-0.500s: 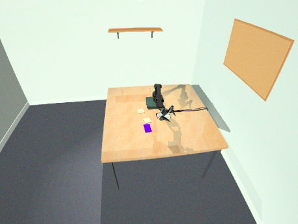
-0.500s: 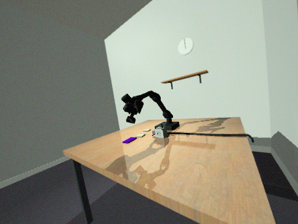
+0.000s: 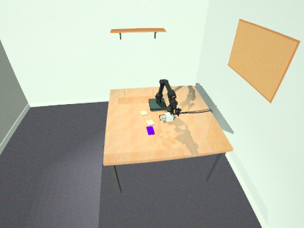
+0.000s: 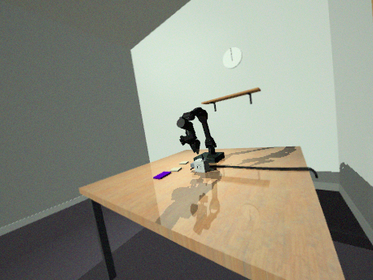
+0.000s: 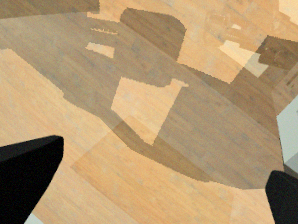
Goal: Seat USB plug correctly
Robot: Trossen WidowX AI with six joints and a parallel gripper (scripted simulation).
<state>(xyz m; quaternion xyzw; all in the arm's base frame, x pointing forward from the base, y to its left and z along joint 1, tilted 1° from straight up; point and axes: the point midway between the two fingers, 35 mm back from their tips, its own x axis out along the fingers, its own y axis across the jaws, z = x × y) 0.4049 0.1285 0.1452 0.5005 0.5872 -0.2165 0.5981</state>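
Right now the dark USB plug is 110 mm behind my gripper tip, 30 mm to the right of it and 50 mm below it. The rest, counted from my gripper tip: purple card (70 mm ahead, 280 mm to the right, 140 mm below).
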